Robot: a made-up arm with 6 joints. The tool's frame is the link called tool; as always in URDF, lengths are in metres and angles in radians. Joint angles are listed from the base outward. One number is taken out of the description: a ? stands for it. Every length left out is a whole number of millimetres.
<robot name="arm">
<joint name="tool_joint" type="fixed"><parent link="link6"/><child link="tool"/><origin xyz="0.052 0 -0.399"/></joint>
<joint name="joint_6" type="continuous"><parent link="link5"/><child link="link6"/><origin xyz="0 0.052 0.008"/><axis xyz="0 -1 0"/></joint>
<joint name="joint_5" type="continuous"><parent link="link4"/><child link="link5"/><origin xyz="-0.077 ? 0"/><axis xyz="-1 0 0"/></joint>
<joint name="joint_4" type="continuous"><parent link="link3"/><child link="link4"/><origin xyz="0 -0.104 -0.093"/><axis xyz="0 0 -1"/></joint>
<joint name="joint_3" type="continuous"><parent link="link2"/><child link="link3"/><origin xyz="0.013 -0.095 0"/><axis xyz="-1 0 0"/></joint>
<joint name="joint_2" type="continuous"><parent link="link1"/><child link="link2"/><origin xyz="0 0.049 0.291"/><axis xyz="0 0 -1"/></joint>
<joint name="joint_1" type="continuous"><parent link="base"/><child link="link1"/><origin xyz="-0.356 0 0.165"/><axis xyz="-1 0 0"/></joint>
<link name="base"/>
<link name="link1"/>
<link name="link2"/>
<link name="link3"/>
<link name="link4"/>
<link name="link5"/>
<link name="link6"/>
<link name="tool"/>
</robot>
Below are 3 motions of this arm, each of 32 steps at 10 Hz.
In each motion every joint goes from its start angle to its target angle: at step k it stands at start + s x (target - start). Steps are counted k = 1, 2, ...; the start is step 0. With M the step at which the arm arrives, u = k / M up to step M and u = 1 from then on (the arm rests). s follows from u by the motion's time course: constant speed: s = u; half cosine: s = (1 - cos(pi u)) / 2; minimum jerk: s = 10 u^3 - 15 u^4 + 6 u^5.
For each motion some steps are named. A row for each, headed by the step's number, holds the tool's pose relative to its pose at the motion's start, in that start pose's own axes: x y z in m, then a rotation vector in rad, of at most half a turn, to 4 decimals.
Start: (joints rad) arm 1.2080 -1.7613 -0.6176 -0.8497 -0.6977 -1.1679
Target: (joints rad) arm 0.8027 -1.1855 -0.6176 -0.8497 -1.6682 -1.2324
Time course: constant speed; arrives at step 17
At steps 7, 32:
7: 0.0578 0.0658 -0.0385 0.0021 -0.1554 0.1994
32: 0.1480 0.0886 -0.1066 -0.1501 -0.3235 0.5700

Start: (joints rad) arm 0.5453 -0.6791 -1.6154 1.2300 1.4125 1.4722
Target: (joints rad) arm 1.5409 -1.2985 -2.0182 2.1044 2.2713 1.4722
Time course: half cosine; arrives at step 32
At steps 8, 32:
8: -0.0710 0.0003 0.0102 -0.0690 0.2279 0.2133
32: -0.1974 0.0119 0.3687 0.1674 1.8989 0.9690

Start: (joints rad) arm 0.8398 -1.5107 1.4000 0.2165 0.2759 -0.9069
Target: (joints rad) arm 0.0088 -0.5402 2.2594 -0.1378 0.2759 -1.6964
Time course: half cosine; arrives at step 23
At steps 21, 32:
21: -0.8361 0.0359 0.2636 -0.2320 1.7925 -0.3426
32: -0.8389 0.0364 0.2764 -0.2414 1.8253 -0.3347

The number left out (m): -0.114
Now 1 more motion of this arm.
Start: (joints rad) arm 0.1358 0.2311 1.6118 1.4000 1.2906 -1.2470
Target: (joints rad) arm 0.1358 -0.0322 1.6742 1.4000 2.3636 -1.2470
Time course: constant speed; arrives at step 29
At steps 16, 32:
16: -0.0122 -0.0383 0.0115 -0.0889 0.0095 -0.4498
32: -0.0542 -0.0682 0.0242 -0.1672 0.0464 -0.8127

